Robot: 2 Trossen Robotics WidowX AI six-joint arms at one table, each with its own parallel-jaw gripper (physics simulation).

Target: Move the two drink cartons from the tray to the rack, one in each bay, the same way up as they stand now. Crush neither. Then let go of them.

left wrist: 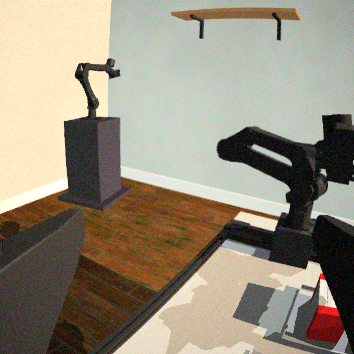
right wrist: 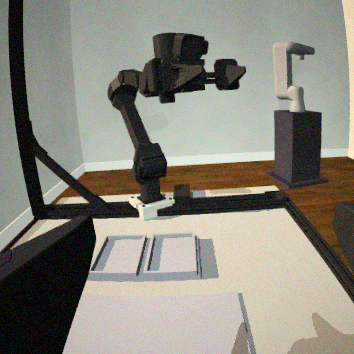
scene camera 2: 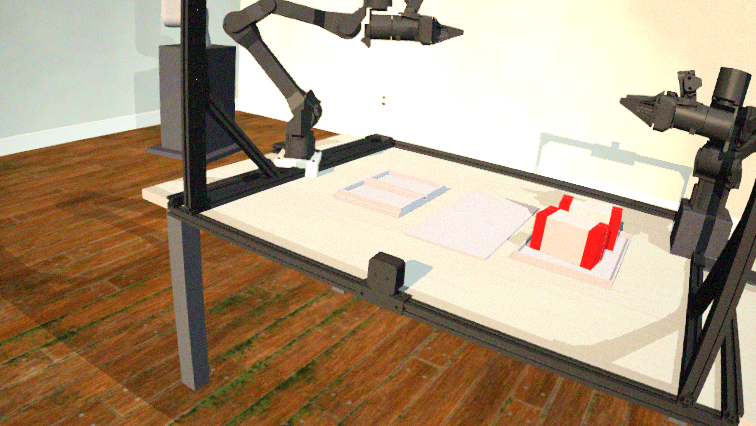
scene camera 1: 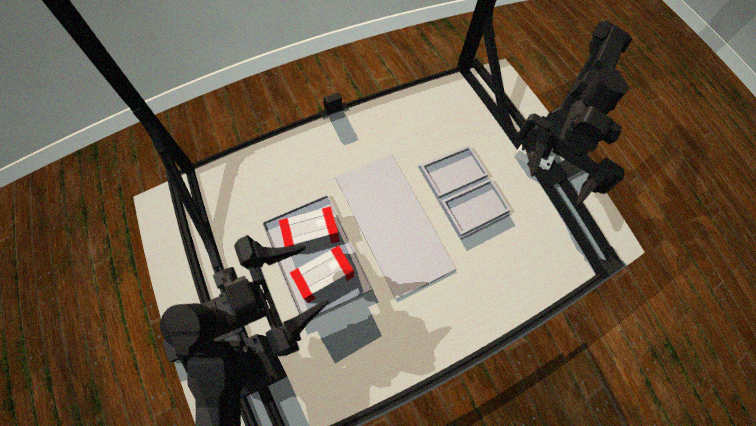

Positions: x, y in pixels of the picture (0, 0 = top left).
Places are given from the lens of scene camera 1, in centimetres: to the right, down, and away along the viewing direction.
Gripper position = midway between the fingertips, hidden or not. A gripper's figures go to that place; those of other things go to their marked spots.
my left gripper (scene camera 1: 556, 189): 28, -4, 53
my right gripper (scene camera 1: 316, 273): -9, 9, 54
pale mat (scene camera 1: 406, 247): 7, 8, 86
grey tray (scene camera 1: 358, 285): -4, 16, 82
